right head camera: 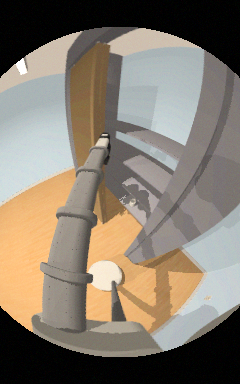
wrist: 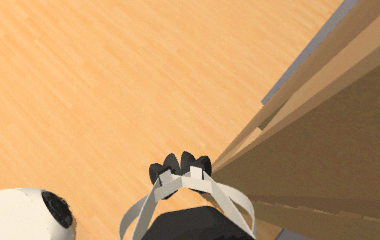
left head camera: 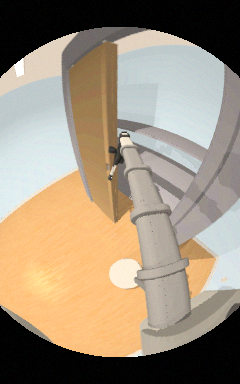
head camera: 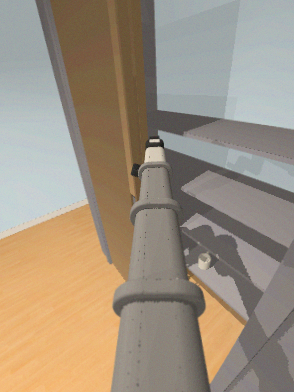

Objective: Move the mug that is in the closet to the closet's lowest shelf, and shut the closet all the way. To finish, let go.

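Pixels of known places: gripper, fingertip midpoint: [wrist: 180, 165] [left head camera: 108, 178]; robot's base at its link origin: [right head camera: 105, 274] [left head camera: 125, 272].
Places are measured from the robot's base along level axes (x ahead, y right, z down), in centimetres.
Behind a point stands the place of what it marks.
Note:
The white mug [head camera: 204, 260] @(x 96.0, y 32.9, z -39.2 cm) [right head camera: 132, 202] @(x 90.2, y 31.7, z -45.0 cm) stands upright on the closet's lowest shelf [head camera: 216, 286] @(x 76.7, y 36.5, z -37.8 cm), in patchy shadow. The closet is open: its wooden door panels [head camera: 90, 115] @(x 107.5, y -31.8, z -138.2 cm) [left head camera: 90, 120] @(x 95.7, y -22.6, z -140.1 cm) [right head camera: 85, 110] @(x 89.1, y -17.3, z -148.7 cm) [wrist: 325, 135] @(x 79.1, y -8.4, z -114.2 cm) stand at the left side, and the shelves to their right are exposed. My gripper [left head camera: 110, 177] @(x 74.8, y -10.3, z -95.1 cm) [wrist: 180, 165] @(x 74.8, y -10.3, z -95.1 cm) is shut with its fingertips together and nothing visible between them. It points down close beside the front edge of the door panels, well above the floor. The arm hides the fingers in the head camera view.
Grey closet shelves [head camera: 245, 196] @(x 88.7, y 45.3, z -98.8 cm) rise above the mug. The grey closet side wall [head camera: 265, 325] @(x 29.5, y 25.8, z -100.4 cm) [right head camera: 192, 165] @(x 28.9, y 26.2, z -142.6 cm) stands at the right. A white round part of the robot [left head camera: 125, 273] @(x -0.1, y -0.5, z -18.7 cm) [right head camera: 105, 275] @(x -0.2, y 1.4, z -18.7 cm) [wrist: 30, 215] @(x 10.9, y -8.0, z -18.6 cm) is low by the floor [head camera: 55, 290] @(x 97.1, y -94.1, z 2.8 cm). A pale blue wall is at the left.

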